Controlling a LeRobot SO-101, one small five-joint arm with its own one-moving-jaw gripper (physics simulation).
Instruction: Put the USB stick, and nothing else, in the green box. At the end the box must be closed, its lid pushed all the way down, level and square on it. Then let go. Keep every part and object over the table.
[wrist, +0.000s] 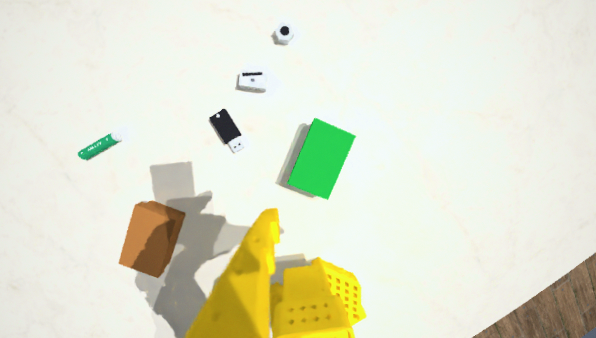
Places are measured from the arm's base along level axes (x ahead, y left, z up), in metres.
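Pixels of known places: hand at its tool point: (278, 220); arm's base at its link origin: (305, 287).
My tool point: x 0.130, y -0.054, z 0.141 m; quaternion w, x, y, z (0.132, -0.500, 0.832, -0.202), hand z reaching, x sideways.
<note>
Ahead of a thing's pixels: the offset from my tool point to its middle. Level surfaces: height alone.
The USB stick {dy +0.026, dx +0.061, dz -0.137 m} (228, 130), black with a white plug, lies flat on the white table {dz -0.141 m} (418, 108), left of the green box {dy -0.035, dx -0.009, dz -0.122 m} (321, 157). The green box has its lid on and looks closed. My gripper hangs high above the table, nearer to me than both. Only the fixed yellow jaw (262, 236) shows, its tip below and left of the box. The moving jaw is out of view, so the gripper is fully open and empty.
A brown box {dy +0.150, dx +0.014, dz -0.122 m} (150, 238) stands at the left near the jaw. A green battery {dy +0.143, dx +0.120, dz -0.136 m} (99, 145) lies far left. A white sharpener-like block {dy -0.022, dx +0.089, dz -0.135 m} (252, 80) and a white hex nut {dy -0.071, dx +0.111, dz -0.137 m} (283, 32) lie farther away. The table edge (502, 320) shows at bottom right.
</note>
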